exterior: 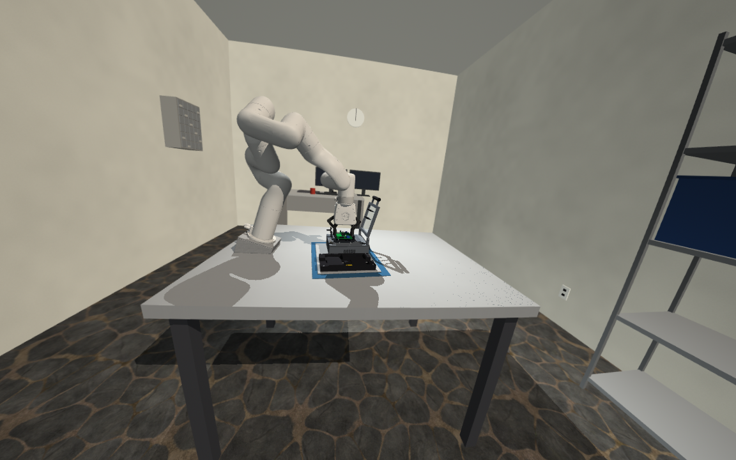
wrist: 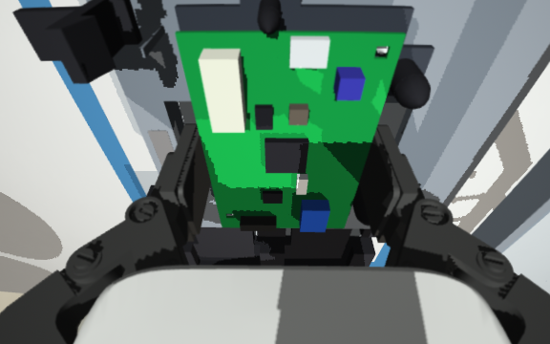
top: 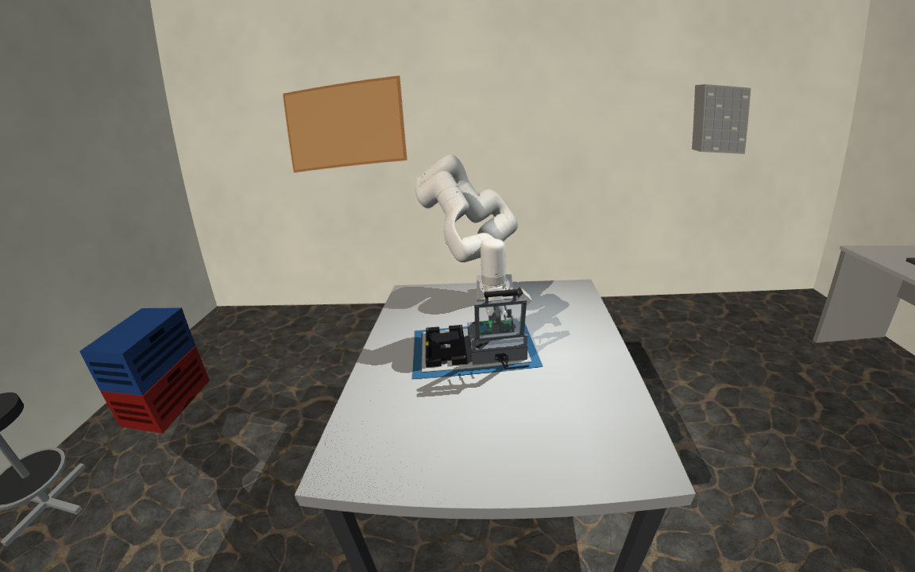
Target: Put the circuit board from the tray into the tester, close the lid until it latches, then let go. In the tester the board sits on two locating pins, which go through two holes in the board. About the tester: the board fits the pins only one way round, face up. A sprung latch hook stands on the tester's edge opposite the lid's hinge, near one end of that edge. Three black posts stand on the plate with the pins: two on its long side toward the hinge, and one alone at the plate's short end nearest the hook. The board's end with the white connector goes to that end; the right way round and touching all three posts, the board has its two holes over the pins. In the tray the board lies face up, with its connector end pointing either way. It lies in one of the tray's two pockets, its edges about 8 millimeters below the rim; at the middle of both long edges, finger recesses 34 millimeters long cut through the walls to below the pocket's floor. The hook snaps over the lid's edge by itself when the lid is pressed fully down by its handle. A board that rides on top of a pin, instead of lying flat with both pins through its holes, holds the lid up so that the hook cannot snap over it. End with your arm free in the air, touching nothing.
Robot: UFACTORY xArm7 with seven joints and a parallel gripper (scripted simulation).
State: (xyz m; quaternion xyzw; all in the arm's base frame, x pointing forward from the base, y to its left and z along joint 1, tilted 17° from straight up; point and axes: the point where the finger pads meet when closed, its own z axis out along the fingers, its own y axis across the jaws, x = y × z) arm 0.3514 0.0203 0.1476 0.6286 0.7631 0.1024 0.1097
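The green circuit board lies right at my hand. The rest, counted from my hand: lid (120 mm ahead, 100 mm above, 20 mm to the left); tester plate (10 mm to the left, 10 mm below, 10 mm ahead); black latch hook (70 mm behind, 50 mm to the left).
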